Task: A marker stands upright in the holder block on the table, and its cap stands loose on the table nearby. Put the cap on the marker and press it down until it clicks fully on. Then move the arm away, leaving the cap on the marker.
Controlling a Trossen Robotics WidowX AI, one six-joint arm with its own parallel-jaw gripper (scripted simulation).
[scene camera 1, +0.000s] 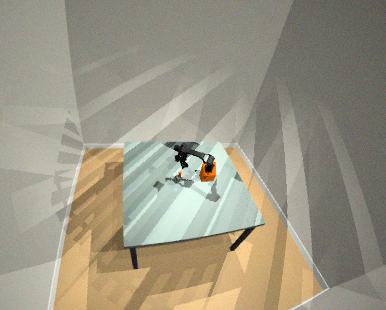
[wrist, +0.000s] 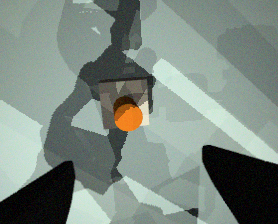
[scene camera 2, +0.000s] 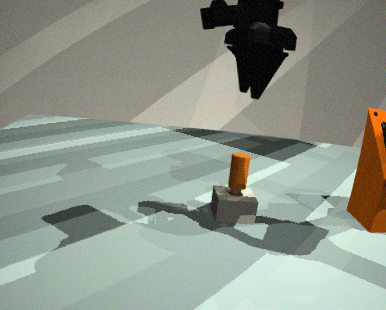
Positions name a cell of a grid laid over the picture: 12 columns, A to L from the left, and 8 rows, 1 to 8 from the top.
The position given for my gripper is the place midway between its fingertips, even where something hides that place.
My gripper (scene camera 2: H3) is open, holding nothing. I also see a cap (wrist: F5) and a holder block (scene camera 2: G6).
My gripper shows as well in the wrist view (wrist: G6).
